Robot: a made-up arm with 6 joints.
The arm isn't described. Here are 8 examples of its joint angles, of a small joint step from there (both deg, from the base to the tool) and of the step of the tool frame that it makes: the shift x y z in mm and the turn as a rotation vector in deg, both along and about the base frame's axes.
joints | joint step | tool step
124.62 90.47 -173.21 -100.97 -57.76 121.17 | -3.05 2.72 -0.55 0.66 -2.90 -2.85 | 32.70 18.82 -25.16 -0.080 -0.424 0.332
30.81 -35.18 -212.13 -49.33 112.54 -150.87 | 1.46 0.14 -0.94 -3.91 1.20 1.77 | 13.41 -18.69 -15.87 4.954 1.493 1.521
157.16 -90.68 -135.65 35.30 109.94 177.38 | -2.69 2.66 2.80 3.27 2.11 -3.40 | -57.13 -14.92 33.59 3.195 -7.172 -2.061
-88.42 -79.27 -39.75 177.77 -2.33 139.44 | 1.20 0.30 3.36 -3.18 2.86 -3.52 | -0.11 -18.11 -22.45 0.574 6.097 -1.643
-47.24 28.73 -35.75 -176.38 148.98 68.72 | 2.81 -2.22 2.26 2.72 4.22 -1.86 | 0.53 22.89 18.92 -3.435 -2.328 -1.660
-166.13 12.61 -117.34 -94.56 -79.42 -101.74 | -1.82 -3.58 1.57 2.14 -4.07 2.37 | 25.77 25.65 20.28 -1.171 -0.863 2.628
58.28 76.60 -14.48 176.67 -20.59 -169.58 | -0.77 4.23 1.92 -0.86 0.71 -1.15 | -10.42 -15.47 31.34 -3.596 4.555 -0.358
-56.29 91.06 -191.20 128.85 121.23 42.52 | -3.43 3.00 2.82 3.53 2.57 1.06 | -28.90 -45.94 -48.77 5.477 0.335 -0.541
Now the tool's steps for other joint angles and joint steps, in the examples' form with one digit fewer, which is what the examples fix.
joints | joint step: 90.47 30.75 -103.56 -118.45 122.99 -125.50 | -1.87 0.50 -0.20 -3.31 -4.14 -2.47
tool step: 15.4 12.4 -0.1 -4.22 -1.16 1.14
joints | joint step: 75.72 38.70 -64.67 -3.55 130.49 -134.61 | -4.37 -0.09 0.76 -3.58 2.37 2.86
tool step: 32.1 -18.4 7.1 -3.99 -3.50 -0.44
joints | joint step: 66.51 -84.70 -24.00 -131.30 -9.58 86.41 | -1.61 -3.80 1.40 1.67 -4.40 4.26
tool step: -10.9 -16.1 -3.4 0.85 4.60 2.99
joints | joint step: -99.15 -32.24 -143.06 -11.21 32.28 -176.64 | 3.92 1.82 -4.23 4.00 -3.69 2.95
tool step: -8.6 31.9 -1.2 -6.41 -0.49 10.39
